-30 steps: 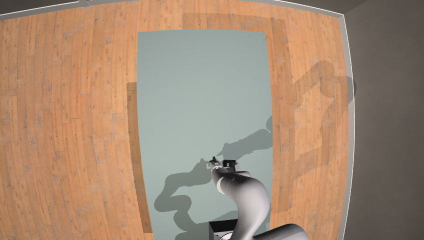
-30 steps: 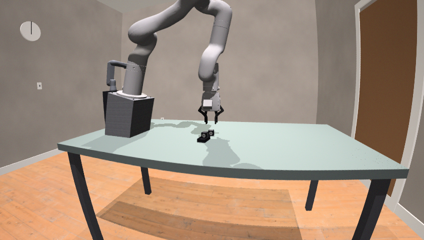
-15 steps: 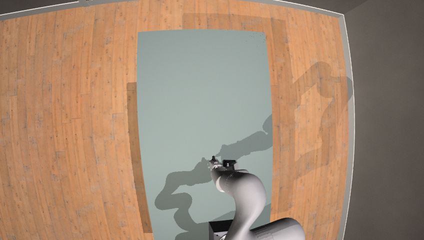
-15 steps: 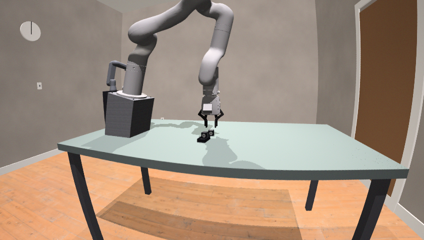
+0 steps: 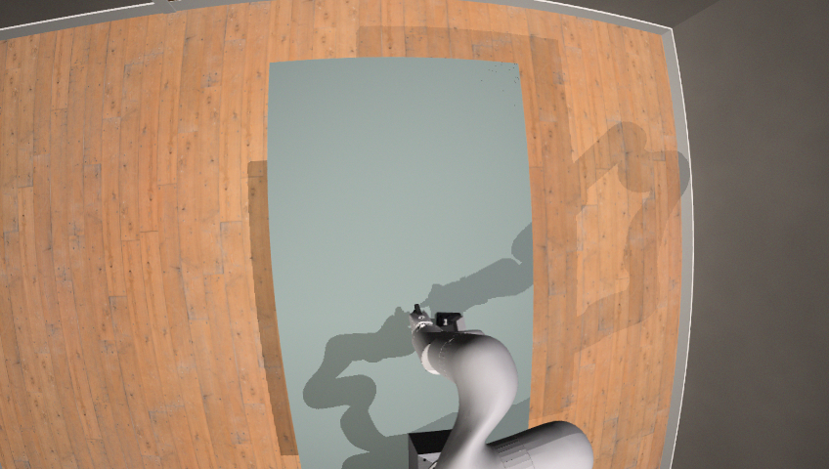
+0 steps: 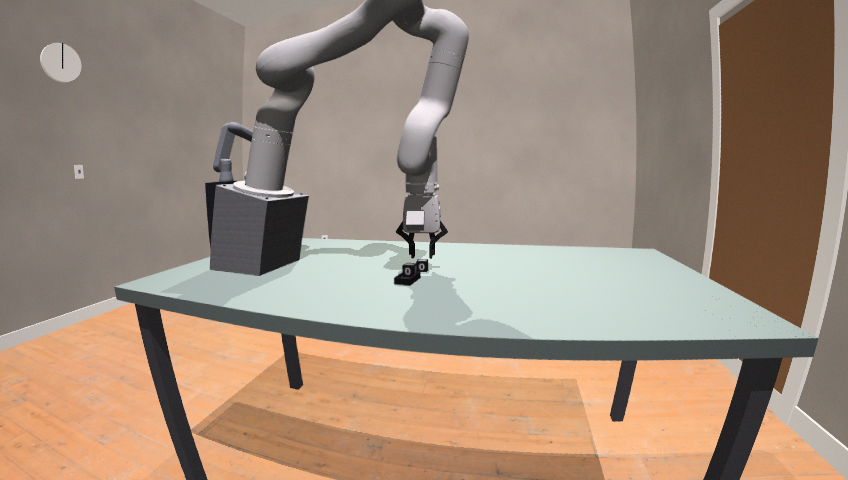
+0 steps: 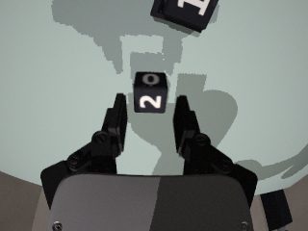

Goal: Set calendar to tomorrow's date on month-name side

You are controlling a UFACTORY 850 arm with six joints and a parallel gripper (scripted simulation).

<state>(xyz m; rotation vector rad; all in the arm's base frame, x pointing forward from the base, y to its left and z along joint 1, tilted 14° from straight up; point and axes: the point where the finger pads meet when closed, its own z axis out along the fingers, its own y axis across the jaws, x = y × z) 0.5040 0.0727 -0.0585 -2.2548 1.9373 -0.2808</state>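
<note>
Right now the black cube is 40 mm below my hand. Also, from my hand: black tray: 110 mm to the right, 50 mm below, 10 mm behind.
</note>
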